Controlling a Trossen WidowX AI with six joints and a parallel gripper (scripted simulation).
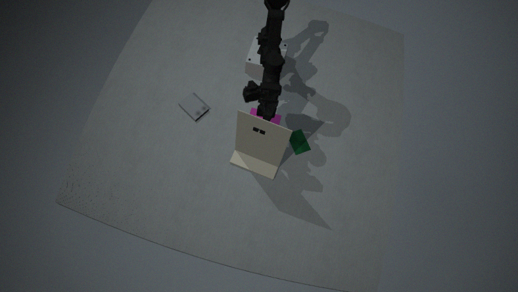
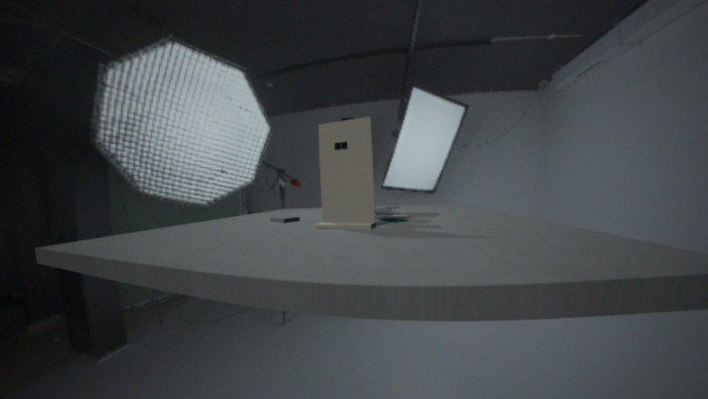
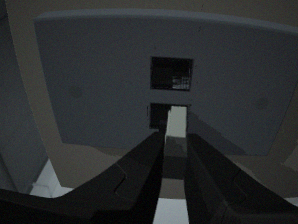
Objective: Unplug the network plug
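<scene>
The magenta square lies 240 mm below my gripper tip, 110 mm behind it and 20 mm to the right of it. Round my gripper tip: marked square 240 mm below, 130 mm to the left, 90 mm behind; then upright panel 90 mm below, 30 mm ahead, 10 mm to the right; then network plug right at my gripper tip.
</scene>
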